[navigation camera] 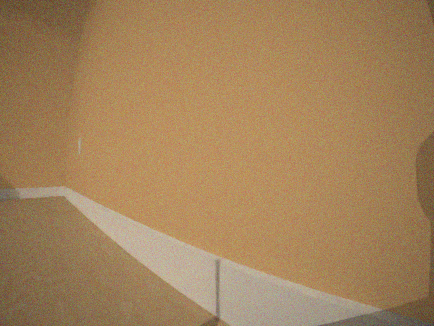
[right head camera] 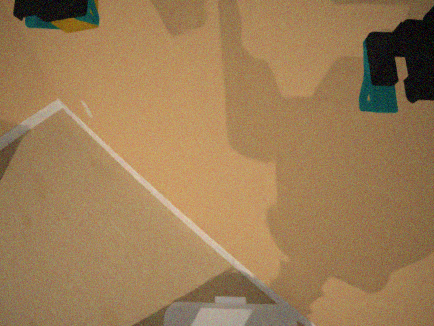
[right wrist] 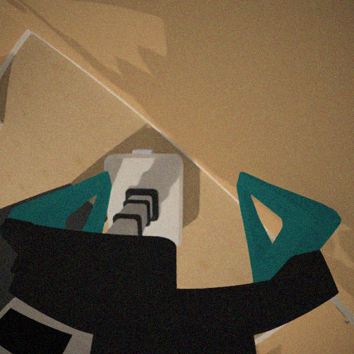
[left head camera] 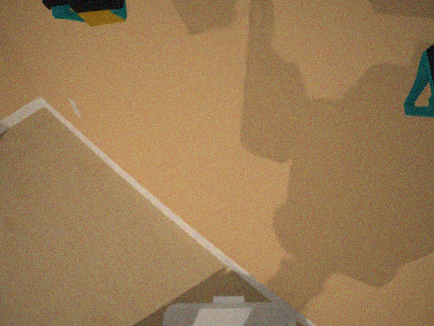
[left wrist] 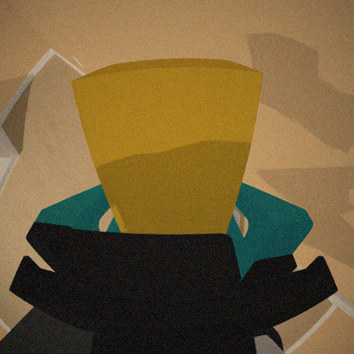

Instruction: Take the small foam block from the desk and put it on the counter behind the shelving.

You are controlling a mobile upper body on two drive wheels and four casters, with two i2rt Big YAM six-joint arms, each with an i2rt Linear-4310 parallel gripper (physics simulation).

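Frame: origin at the left arm's base, x ahead, y left, z up, level; millimetres.
Seen in the pictures: left gripper, fingertip midpoint: (right head camera: 82, 23) (left head camera: 107, 17); right gripper, fingertip midpoint: (right head camera: 403, 105).
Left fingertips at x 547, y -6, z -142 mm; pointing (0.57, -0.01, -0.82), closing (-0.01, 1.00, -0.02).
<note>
A point is followed by its place in that frame.
My left gripper (left head camera: 93, 14) {y -6, x 547, z -142 mm} (right head camera: 65, 22) (left wrist: 173, 177) is shut on the small yellow foam block (left head camera: 102, 20) {y -3, x 529, z -139 mm} (right head camera: 75, 25) {y -6, x 525, z -134 mm} (left wrist: 175, 115). The block sits between the teal fingers and sticks out past them in the left wrist view; it is held up in the air. My right gripper (right wrist: 173, 178) is open, its teal fingers wide apart with nothing between them. Part of it also shows near the right edge of both head camera views. The desk, the shelving and the counter do not show in any current view.
An orange-tan wall (left head camera: 165, 100) {y -33, x 739, z -487 mm} (right head camera: 155, 100) {y -15, x 754, z -495 mm} (navigation camera: 250, 125) {y -274, x 531, z -1131 mm} stands close in front, with a white baseboard (left head camera: 170, 215) {y 75, x 814, z -1356 mm} (right head camera: 170, 206) {y 123, x 855, z -1336 mm} (navigation camera: 150, 245) {y -87, x 675, z -1352 mm} running diagonally to a corner at the left. A small white plate (navigation camera: 79, 146) {y 625, x 1298, z -1019 mm} is on the wall. My pale base (left head camera: 225, 315) {y -210, x 271, z -1150 mm} (right wrist: 167, 215) is near the baseboard.
</note>
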